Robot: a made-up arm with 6 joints. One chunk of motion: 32 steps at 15 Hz.
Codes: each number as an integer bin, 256 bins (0 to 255) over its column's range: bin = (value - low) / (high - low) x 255, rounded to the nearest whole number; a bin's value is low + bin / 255 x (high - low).
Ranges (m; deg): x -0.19..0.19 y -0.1..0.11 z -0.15..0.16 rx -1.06..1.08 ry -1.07..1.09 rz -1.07..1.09
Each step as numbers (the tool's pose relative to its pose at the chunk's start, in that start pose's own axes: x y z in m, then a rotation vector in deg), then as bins.
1 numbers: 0.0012 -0.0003 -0.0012 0.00 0.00 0.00
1 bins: 128 121 122 126 126 126
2 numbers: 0.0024 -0.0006 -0.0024 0.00 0.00 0.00
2 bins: 129 121 121 126 126 126
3 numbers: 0.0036 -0.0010 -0.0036 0.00 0.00 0.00
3 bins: 130 120 120 126 126 126
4 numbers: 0.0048 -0.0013 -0.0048 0.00 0.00 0.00
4 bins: 131 120 119 126 126 126
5 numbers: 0.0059 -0.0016 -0.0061 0.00 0.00 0.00
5 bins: 131 119 118 126 126 126
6 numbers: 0.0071 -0.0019 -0.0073 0.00 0.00 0.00
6 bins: 132 119 117 126 126 126
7 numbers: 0.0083 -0.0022 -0.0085 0.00 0.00 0.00
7 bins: 133 119 116 126 126 126
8 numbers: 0.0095 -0.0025 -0.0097 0.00 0.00 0.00
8 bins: 134 118 115 126 126 126
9 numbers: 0.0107 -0.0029 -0.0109 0.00 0.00 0.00
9 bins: 135 118 114 126 126 126
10 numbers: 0.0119 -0.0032 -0.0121 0.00 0.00 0.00
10 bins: 135 118 113 126 126 126
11 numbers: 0.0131 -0.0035 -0.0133 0.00 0.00 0.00
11 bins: 136 117 112 126 126 126
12 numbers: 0.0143 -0.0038 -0.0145 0.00 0.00 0.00
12 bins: 137 117 111 126 126 126
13 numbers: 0.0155 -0.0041 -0.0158 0.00 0.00 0.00
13 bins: 138 116 110 126 126 126
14 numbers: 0.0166 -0.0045 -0.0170 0.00 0.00 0.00
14 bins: 139 116 109 126 126 126
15 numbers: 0.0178 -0.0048 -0.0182 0.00 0.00 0.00
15 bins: 139 116 108 126 126 126
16 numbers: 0.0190 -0.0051 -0.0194 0.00 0.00 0.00
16 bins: 140 115 107 126 126 126
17 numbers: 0.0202 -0.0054 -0.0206 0.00 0.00 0.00
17 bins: 141 115 106 126 126 126
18 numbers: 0.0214 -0.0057 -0.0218 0.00 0.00 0.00
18 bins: 142 115 105 126 126 126
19 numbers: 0.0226 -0.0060 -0.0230 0.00 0.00 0.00
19 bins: 143 114 104 126 126 126
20 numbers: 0.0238 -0.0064 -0.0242 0.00 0.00 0.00
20 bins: 143 114 103 126 126 126
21 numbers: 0.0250 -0.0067 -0.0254 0.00 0.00 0.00
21 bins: 144 113 102 126 126 126
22 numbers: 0.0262 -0.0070 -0.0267 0.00 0.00 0.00
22 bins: 145 113 101 126 126 126
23 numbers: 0.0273 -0.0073 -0.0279 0.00 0.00 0.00
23 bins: 146 113 100 126 126 126
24 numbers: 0.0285 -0.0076 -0.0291 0.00 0.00 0.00
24 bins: 147 112 99 126 126 126
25 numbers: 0.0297 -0.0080 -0.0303 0.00 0.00 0.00
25 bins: 147 112 98 126 126 126
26 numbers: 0.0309 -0.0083 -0.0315 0.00 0.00 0.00
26 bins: 148 111 97 126 126 126
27 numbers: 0.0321 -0.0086 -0.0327 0.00 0.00 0.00
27 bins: 149 111 96 126 126 126
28 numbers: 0.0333 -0.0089 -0.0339 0.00 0.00 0.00
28 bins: 150 111 96 126 126 126
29 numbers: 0.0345 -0.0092 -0.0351 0.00 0.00 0.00
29 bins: 151 110 95 126 126 126
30 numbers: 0.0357 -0.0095 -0.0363 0.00 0.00 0.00
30 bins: 151 110 94 126 126 126
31 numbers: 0.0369 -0.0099 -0.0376 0.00 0.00 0.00
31 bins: 152 109 92 126 126 126
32 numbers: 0.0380 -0.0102 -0.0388 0.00 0.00 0.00
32 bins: 153 109 91 126 126 126
